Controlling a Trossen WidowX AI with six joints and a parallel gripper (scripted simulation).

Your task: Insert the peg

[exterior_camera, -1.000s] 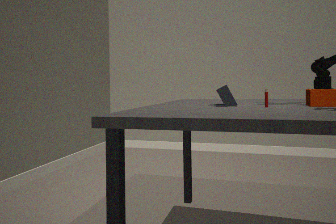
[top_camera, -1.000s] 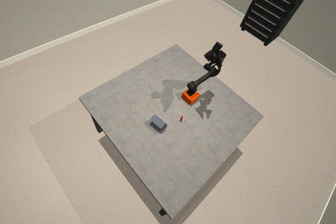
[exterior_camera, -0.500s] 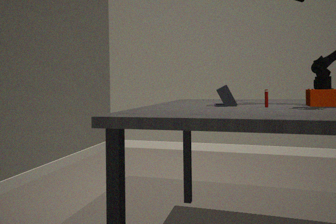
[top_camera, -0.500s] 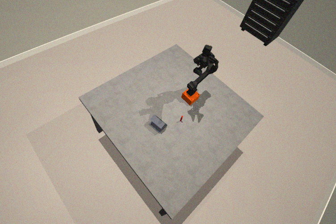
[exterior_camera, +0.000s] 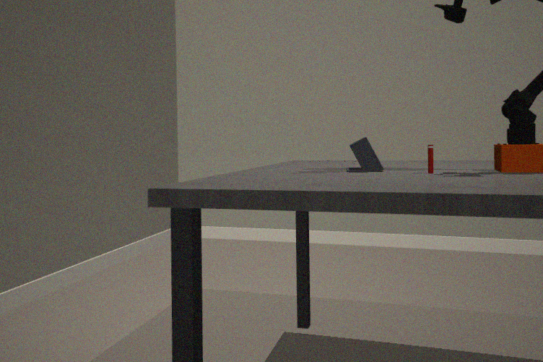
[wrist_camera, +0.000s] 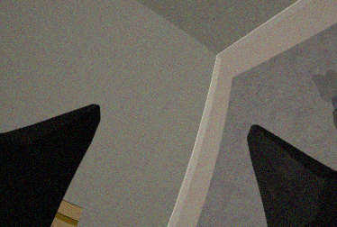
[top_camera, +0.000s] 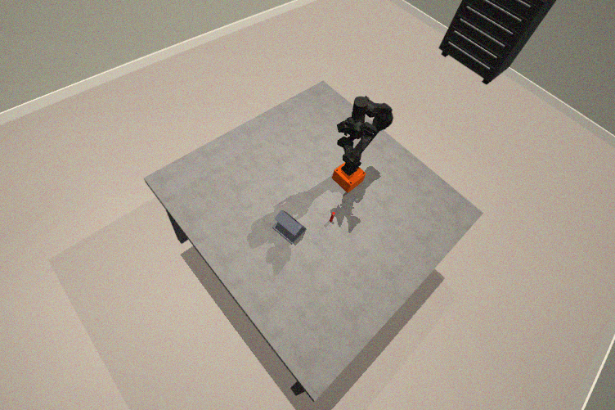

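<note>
My gripper tip is now 30 mm short of the round red peg, 20 mm to the right of it and 460 mm above it. Also, from my gripper tip: grey-blue sloped panel 220 mm ahead, 70 mm to the right, 470 mm below.
</note>
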